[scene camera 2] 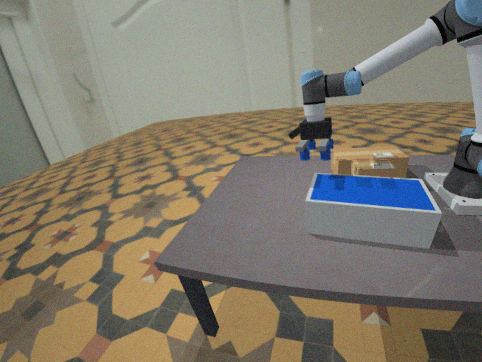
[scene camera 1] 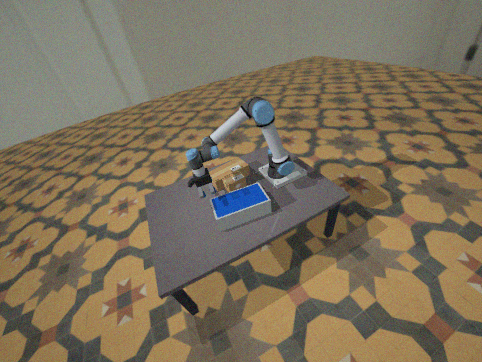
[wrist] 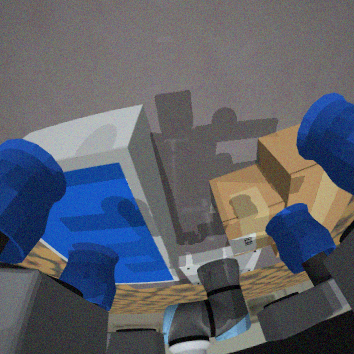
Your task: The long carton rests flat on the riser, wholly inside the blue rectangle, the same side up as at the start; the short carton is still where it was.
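Places are measured from the arm's base along level axes (x left, y up, z ahead), in centimetres.
Pixels of known places: end effector, tool point: (scene camera 2: 317, 153) (scene camera 1: 206, 188) (wrist: 190, 207); arm's base, origin of the base link: (scene camera 2: 464, 189) (scene camera 1: 277, 173) (wrist: 216, 266).
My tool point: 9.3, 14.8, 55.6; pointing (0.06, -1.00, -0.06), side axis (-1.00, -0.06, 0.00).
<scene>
For each thing: its middle in the pictures, then the offset to it from my tool point, as dx, dy, dz. Level surfaces: height alone.
- long carton, body centre: (wrist: 303, 198) (scene camera 2: 367, 162) (scene camera 1: 228, 173) -25.5, -13.1, -19.8
- short carton, body centre: (wrist: 245, 213) (scene camera 2: 371, 175) (scene camera 1: 234, 182) -12.1, -13.1, -21.0
- grey riser, body centre: (wrist: 111, 223) (scene camera 2: 365, 205) (scene camera 1: 240, 205) +13.7, -12.1, -17.6
- blue rectangle, body centre: (wrist: 105, 253) (scene camera 2: 368, 189) (scene camera 1: 238, 199) +13.7, -6.2, -17.6
- brown table, its level: dy -18.2
The long carton (scene camera 1: 227, 166) (scene camera 2: 350, 156) (wrist: 287, 152) lies on the table behind the short carton (scene camera 1: 232, 184) (scene camera 2: 367, 170) (wrist: 227, 192) in the scene views; they stand close together. The grey riser (scene camera 1: 245, 216) (scene camera 2: 370, 222) (wrist: 150, 180) stands in front of them, with the blue rectangle (scene camera 1: 245, 200) (scene camera 2: 375, 195) (wrist: 90, 190) on top, bearing no carton. My gripper (scene camera 1: 207, 191) (scene camera 2: 316, 152) is open, its blue cups facing down, left of the cartons in both scene views and apart from them. In the wrist view two cups partly cover the cartons.
The arm's white base plate (scene camera 1: 300, 173) (scene camera 2: 462, 206) (wrist: 187, 270) stands right of the cartons and riser in the scene views. The brown table (scene camera 1: 185, 240) (scene camera 2: 240, 235) has its left edge beyond the gripper in scene camera 1. Gripper shadows fall on the riser top.
</scene>
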